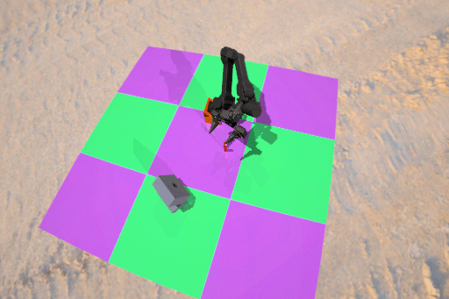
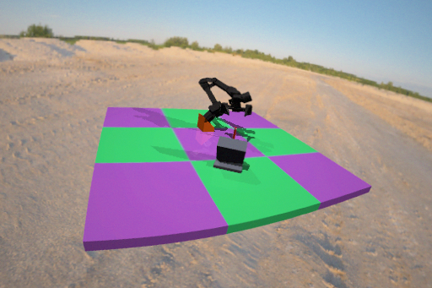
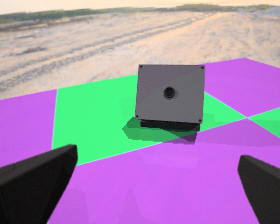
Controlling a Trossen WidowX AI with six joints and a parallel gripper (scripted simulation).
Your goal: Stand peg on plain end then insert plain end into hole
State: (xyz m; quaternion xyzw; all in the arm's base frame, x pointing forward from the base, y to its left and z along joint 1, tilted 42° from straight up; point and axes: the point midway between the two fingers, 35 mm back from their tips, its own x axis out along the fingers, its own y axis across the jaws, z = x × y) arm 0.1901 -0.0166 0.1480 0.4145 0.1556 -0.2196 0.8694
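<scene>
Right now my gripper tip is 30 mm past the peg, 30 mm to the right of it and 110 mm above it. Also, from my gripper tip: grey sloped panel 230 mm ahead, 170 mm to the right, 90 mm below.
</scene>
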